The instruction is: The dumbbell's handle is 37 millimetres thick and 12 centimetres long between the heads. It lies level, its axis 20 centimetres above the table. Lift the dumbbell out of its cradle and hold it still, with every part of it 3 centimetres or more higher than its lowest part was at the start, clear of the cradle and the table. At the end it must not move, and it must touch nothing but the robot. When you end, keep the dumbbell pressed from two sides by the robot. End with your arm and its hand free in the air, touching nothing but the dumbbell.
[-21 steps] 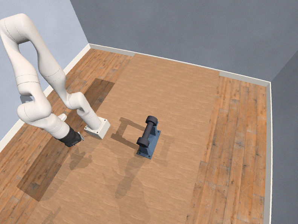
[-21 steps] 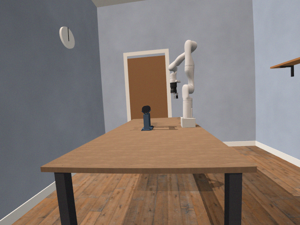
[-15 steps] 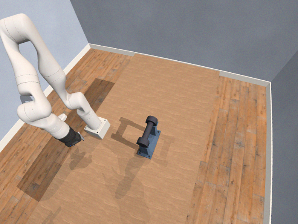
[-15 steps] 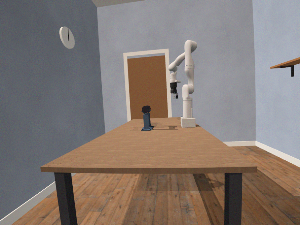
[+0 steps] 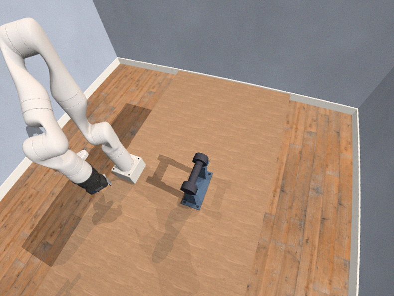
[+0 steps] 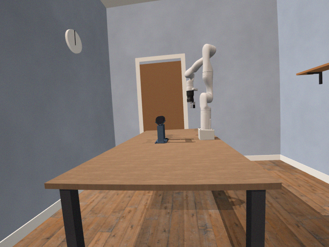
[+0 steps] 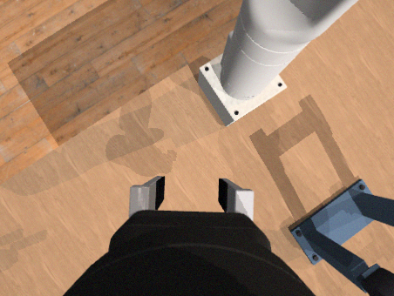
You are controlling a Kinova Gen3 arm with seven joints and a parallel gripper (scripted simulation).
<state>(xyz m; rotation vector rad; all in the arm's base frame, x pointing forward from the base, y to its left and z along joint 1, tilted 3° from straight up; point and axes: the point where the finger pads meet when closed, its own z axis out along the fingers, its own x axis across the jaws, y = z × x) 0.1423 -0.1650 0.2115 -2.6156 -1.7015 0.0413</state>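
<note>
Right now my hand is 28 cm to the right of the dark grey dumbbell, 26 cm short of it and 11 cm above it. The rest, counted from my hand: blue cradle: 28 cm to the left, 26 cm ahead, 22 cm below.
</note>
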